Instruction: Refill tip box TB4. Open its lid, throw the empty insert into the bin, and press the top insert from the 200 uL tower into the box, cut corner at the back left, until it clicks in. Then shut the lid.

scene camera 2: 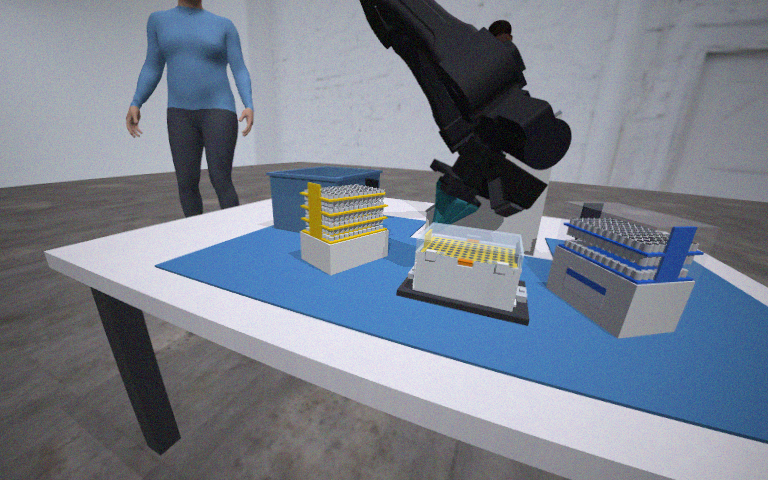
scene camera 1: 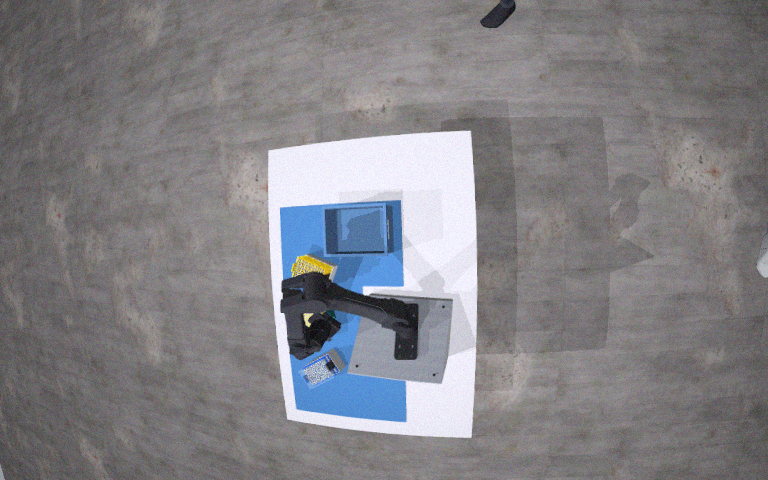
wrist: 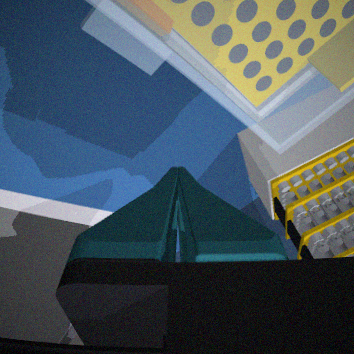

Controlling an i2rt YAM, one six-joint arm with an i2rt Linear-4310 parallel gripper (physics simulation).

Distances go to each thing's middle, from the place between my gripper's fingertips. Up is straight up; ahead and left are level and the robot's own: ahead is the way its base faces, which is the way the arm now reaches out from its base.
Labels:
My gripper is now 9 cm short of the lid (scene camera 2: 485,246), 7 cm to the right of it and 2 cm below it. Round my hand: blue bin (scene camera 1: 356,230): 12 cm behind, 27 cm to the right, 1 cm above.

